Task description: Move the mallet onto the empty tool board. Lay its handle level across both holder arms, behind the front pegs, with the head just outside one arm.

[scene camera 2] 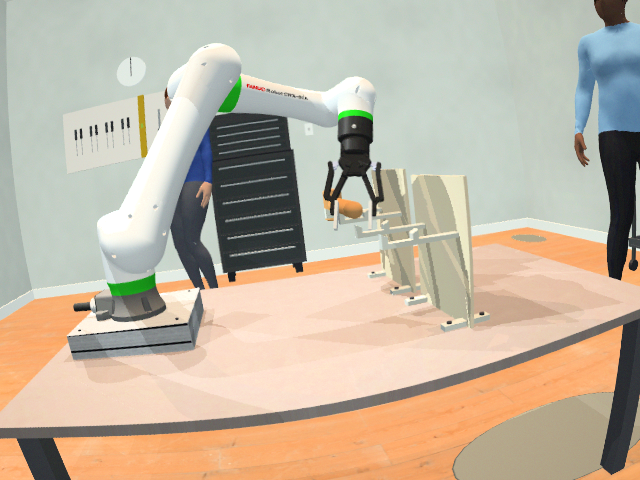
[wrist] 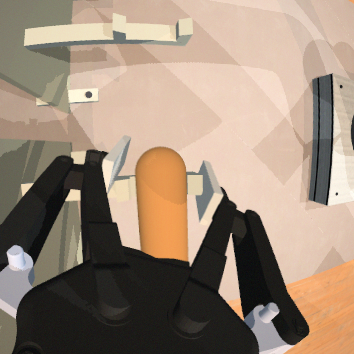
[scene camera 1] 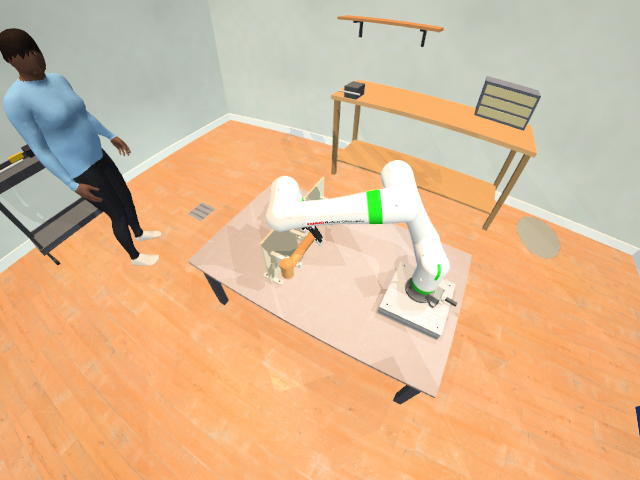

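The orange mallet [scene camera 1: 301, 251] [scene camera 2: 350, 208] [wrist: 161, 210] hangs near holder-arm height, head toward the near side in scene camera 1. My gripper [scene camera 1: 316, 238] [scene camera 2: 354, 218] [wrist: 163, 161] points down and is shut on its handle near the round end. One cream tool board [scene camera 1: 281, 240] [scene camera 2: 395, 248] [wrist: 30, 150] stands beside the mallet. A pegged holder arm [scene camera 2: 390, 214] [wrist: 194, 184] of it passes below the handle in the wrist view. Contact with the arms cannot be told; the board's other arm is mostly hidden. The head is outside the wrist view.
A second cream tool board [scene camera 1: 313, 190] [scene camera 2: 442, 206] [wrist: 30, 50] stands alongside, with pegged arms [scene camera 2: 434, 238] [wrist: 75, 37]. The robot's base plate [scene camera 1: 408, 315] [scene camera 2: 134, 335] [wrist: 321, 140] is at the table's other end. A person in light blue [scene camera 1: 56, 124] [scene camera 2: 620, 77] stands beyond the table.
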